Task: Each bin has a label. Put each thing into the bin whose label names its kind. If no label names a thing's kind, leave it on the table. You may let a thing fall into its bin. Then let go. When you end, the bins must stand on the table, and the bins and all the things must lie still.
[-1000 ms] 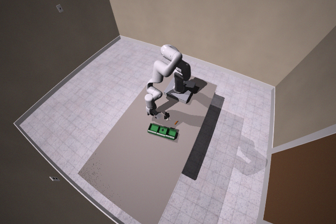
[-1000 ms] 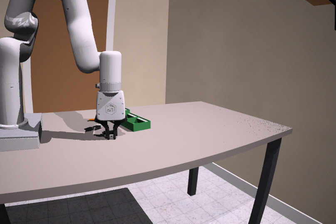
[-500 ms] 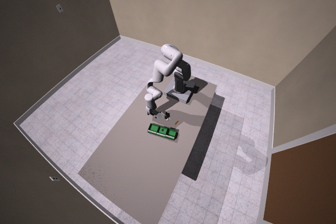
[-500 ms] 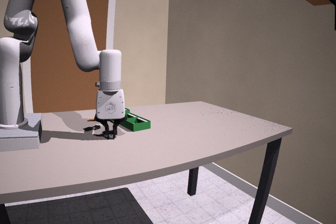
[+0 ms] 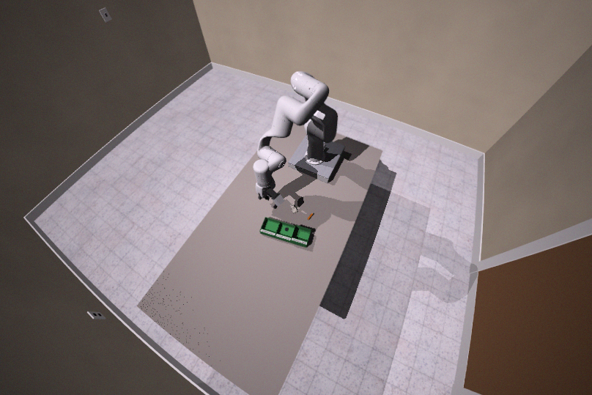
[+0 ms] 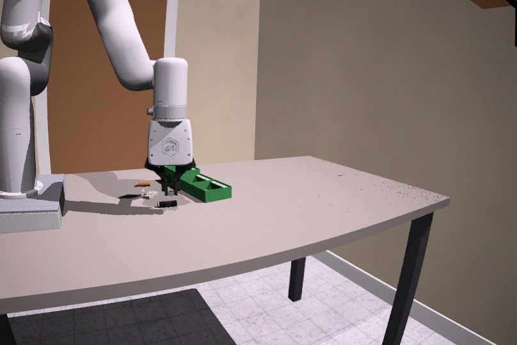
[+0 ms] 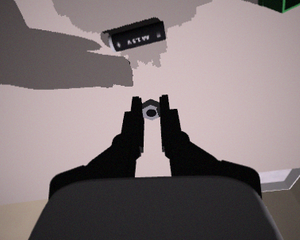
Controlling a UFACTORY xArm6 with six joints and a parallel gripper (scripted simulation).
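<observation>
My gripper is now 100 mm short of the green three-bin tray, 190 mm to the right of it and 50 mm above it. Also, from my hand: white domino: 40 mm behind, 140 mm to the left, 60 mm below; black battery: 10 mm behind, 50 mm to the left, 60 mm below; silver nut: 20 mm below.
</observation>
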